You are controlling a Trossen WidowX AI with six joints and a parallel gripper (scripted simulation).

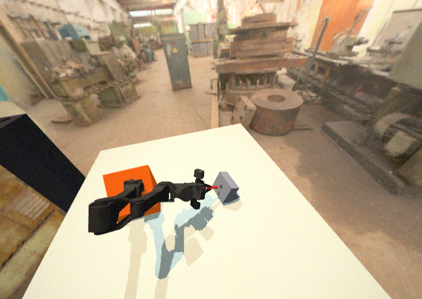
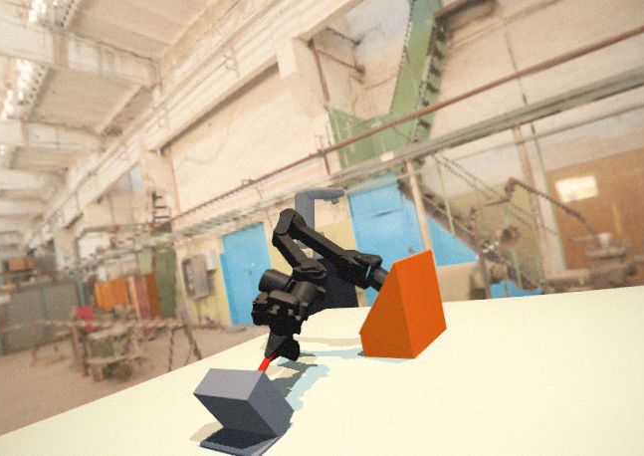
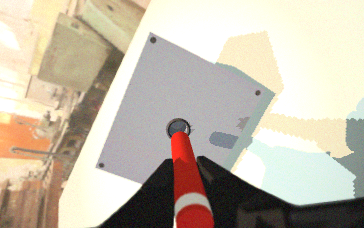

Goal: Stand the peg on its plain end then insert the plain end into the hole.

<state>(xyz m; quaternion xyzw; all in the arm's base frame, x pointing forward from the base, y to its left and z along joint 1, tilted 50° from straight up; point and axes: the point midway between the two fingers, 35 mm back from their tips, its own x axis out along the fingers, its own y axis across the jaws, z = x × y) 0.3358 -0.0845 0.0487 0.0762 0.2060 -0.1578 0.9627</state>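
My gripper tip is 80 mm short of the sloped panel, 20 mm to the right of it and 50 mm above it. The rest, counted from my gripper tip: red peg (10 mm behind, 10 mm above).
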